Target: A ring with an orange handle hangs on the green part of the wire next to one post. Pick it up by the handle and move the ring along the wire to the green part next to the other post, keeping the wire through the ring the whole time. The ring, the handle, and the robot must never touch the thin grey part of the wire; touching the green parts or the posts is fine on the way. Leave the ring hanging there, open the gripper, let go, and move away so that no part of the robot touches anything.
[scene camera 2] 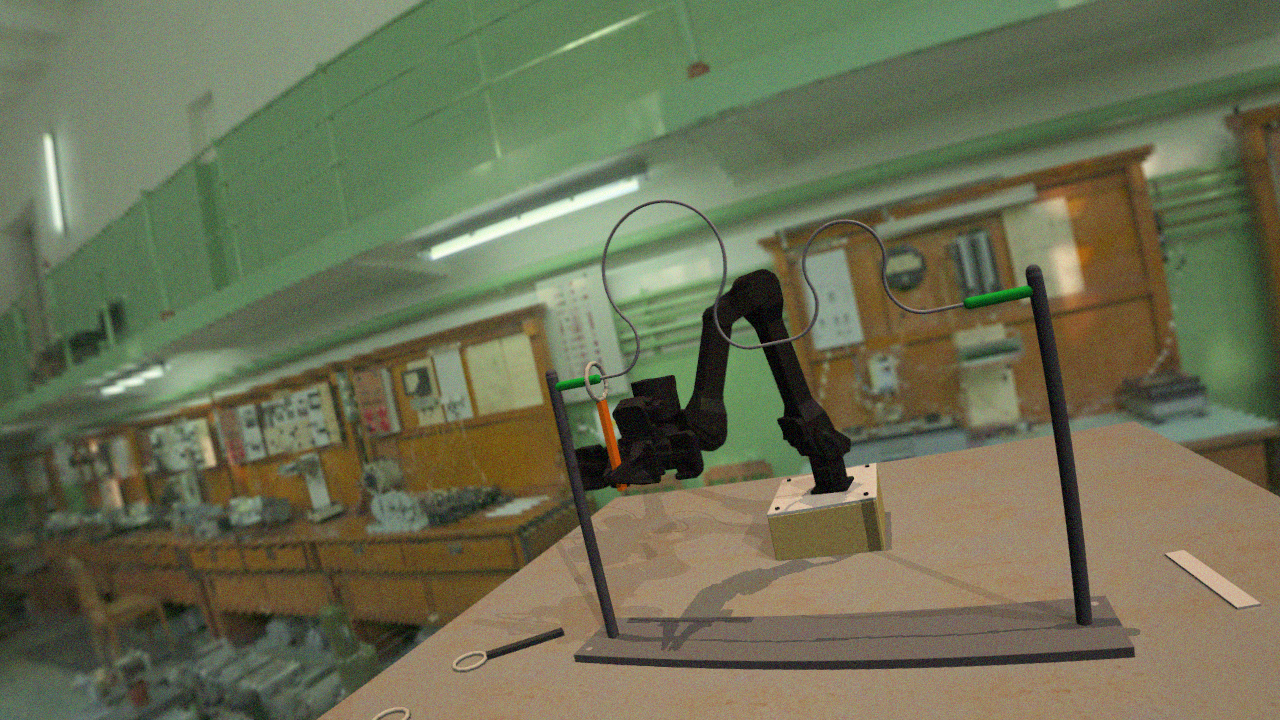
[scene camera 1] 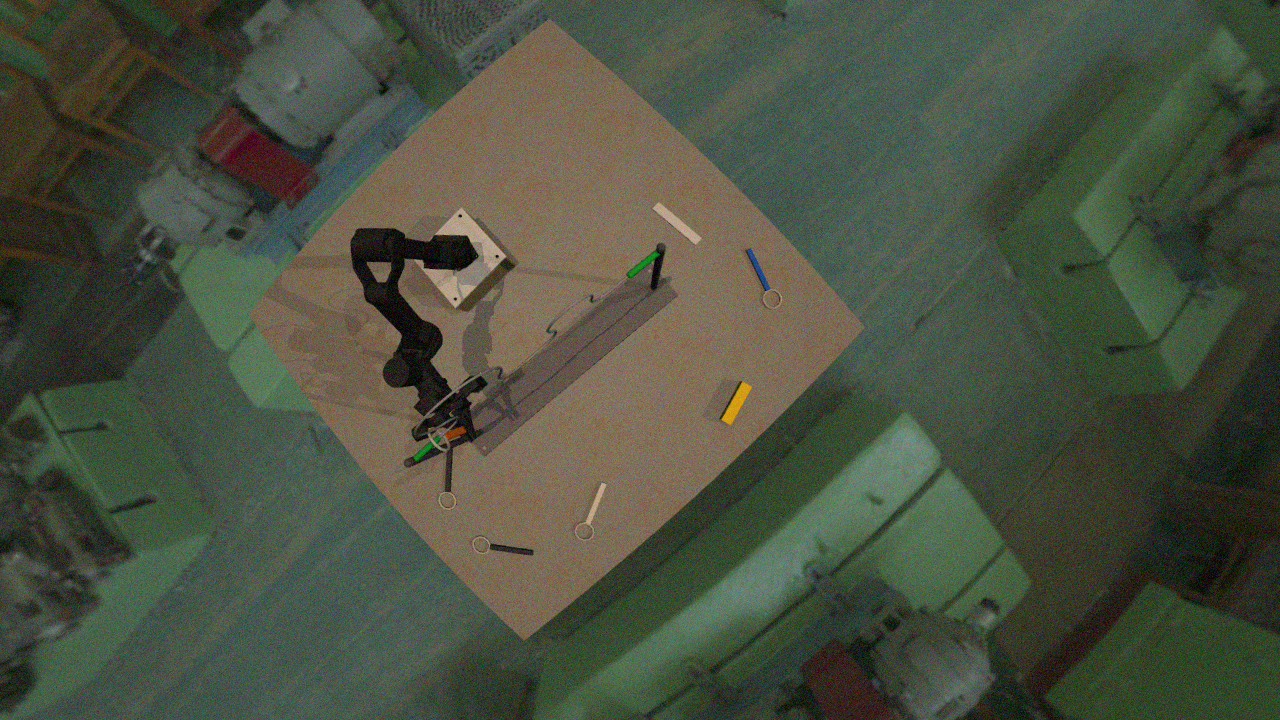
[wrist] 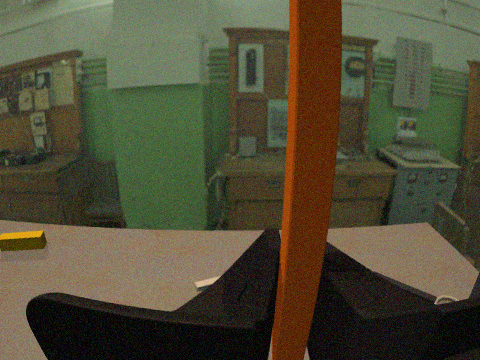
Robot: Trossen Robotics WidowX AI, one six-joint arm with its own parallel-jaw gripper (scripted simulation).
Labels:
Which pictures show the gripper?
Scene camera 2, scene camera 1 and the wrist view: all of them.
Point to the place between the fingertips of the gripper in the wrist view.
285, 241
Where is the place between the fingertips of the gripper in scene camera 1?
At 473, 440

